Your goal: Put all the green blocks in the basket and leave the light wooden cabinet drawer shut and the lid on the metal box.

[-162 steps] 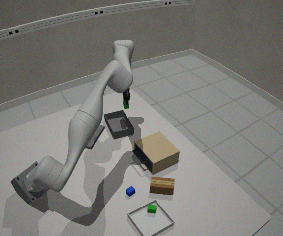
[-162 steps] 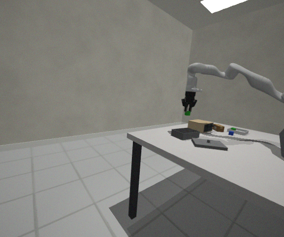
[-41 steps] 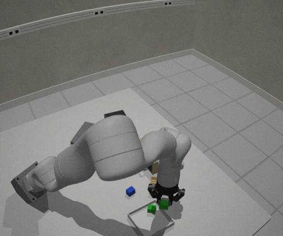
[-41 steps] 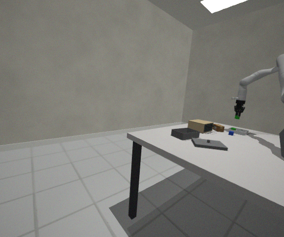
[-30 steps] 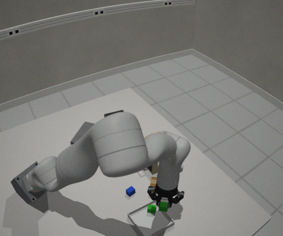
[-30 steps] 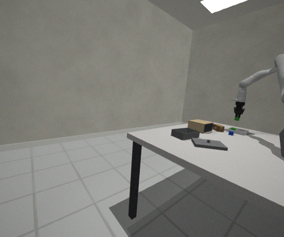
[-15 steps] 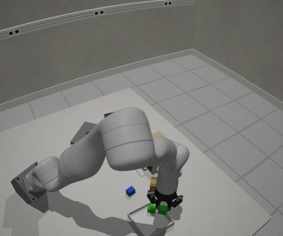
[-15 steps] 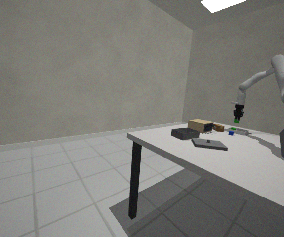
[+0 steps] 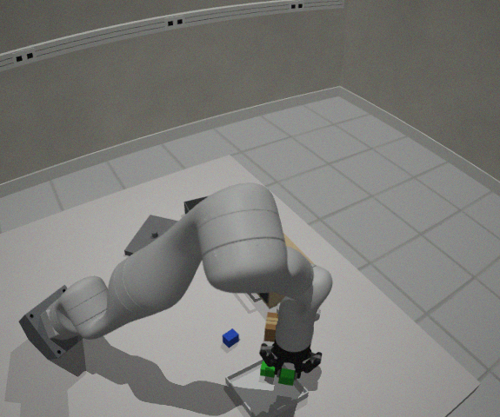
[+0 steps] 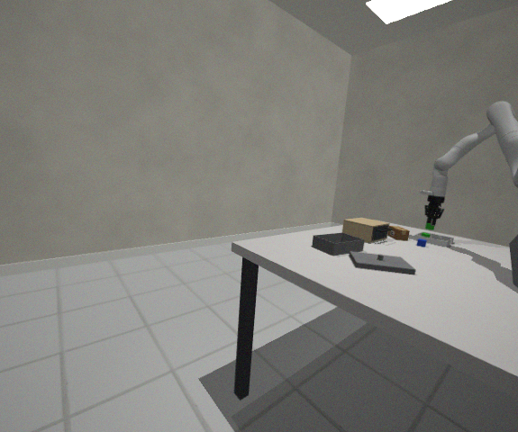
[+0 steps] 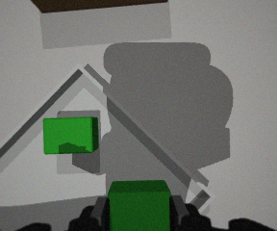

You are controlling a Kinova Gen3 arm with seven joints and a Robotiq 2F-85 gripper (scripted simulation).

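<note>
The grey basket lies 30 mm behind my hand, 30 mm to the left of it and 90 mm below it. The rest, counted from my hand: blue block (210 mm to the left, 80 mm below); red block (140 mm ahead, 110 mm to the left, 80 mm below); darker brown wooden box (130 mm ahead, 130 mm to the left, 60 mm below).
</note>
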